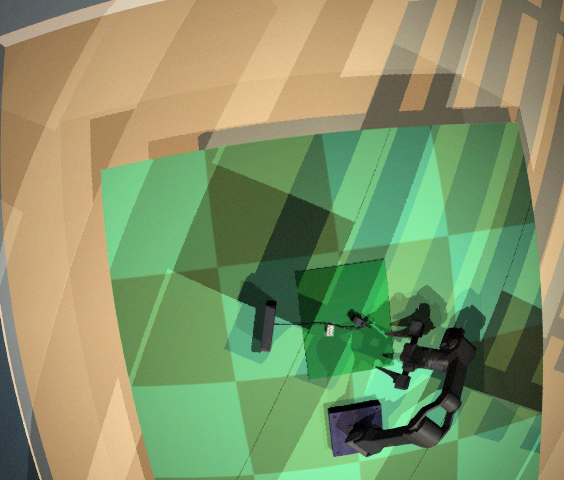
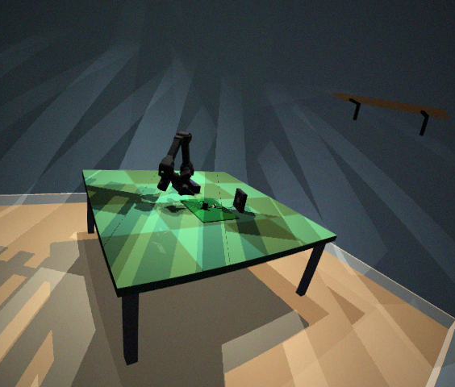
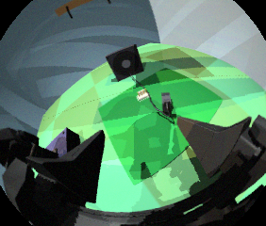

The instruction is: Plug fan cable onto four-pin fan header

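My gripper tip is now 80 mm short of the dark plug, 70 mm above it and 50 mm to the right of it. Also, from my gripper tip: black fan (270 mm to the left, 90 mm ahead, 30 mm below); then white four-pin header (120 mm to the left, 90 mm below, 60 mm ahead); then green board (100 mm below, 80 mm to the left, 80 mm ahead).
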